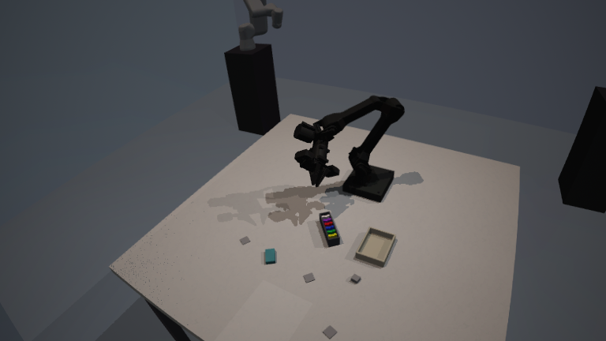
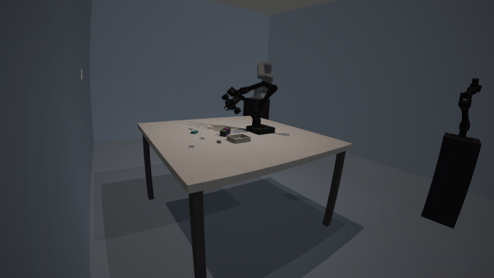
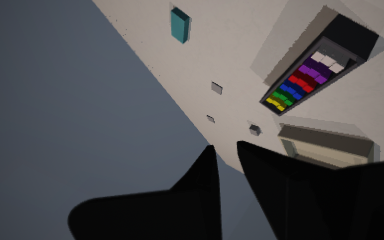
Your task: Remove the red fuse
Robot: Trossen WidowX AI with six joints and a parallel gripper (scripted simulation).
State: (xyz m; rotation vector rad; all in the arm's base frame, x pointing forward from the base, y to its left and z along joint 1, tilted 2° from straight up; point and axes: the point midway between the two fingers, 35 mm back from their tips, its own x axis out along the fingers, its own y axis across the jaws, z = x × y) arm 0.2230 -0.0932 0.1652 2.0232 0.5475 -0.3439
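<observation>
Now: gripper tip 30 mm short of the red fuse, 60 mm to the right of it and 150 mm above it. From my gripper tip the other things lie so: white fuse: 30 mm to the left, 150 mm below; blue fuse: 40 mm ahead, 70 mm to the left, 150 mm below; purple fuse: 10 mm ahead, 50 mm to the left, 150 mm below.
</observation>
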